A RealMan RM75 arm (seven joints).
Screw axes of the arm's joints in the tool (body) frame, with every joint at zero. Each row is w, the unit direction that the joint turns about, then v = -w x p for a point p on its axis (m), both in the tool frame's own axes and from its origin. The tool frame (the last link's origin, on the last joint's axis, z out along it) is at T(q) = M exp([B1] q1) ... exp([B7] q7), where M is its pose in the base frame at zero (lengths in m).
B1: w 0 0 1 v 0 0 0
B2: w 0 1 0 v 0.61 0 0
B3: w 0 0 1 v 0 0 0
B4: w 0 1 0 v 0.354 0 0
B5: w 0 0 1 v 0 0 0
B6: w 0 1 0 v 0.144 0 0
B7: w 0 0 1 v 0 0 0
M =
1 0 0 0
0 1 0 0
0 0 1 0.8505
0 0 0 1
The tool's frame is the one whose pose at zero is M.
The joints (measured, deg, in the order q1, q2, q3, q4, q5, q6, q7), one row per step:
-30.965, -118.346, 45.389, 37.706, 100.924, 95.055, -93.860
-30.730, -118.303, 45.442, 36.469, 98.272, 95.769, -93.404
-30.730, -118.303, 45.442, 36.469, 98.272, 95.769, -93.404
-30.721, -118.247, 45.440, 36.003, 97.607, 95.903, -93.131
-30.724, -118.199, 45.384, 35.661, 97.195, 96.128, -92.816
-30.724, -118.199, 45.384, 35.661, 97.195, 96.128, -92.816
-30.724, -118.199, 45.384, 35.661, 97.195, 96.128, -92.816
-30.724, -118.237, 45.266, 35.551, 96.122, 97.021, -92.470
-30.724, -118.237, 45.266, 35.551, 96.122, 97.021, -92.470
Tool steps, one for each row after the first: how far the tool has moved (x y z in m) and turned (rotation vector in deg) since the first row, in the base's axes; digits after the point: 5 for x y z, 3 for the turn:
0.00164, -0.00158, 0.00137, 0.483, -2.845, 0.187
0.00164, -0.00158, 0.00137, 0.483, -2.845, 0.187
0.00183, -0.00180, 0.00166, 0.677, -3.525, 0.210
0.00200, -0.00220, 0.00197, 0.819, -3.999, 0.074
0.00200, -0.00220, 0.00197, 0.819, -3.999, 0.074
0.00200, -0.00220, 0.00197, 0.819, -3.999, 0.074
0.00451, -0.00310, 0.00387, 1.113, -5.294, -0.648
0.00451, -0.00310, 0.00387, 1.113, -5.294, -0.648

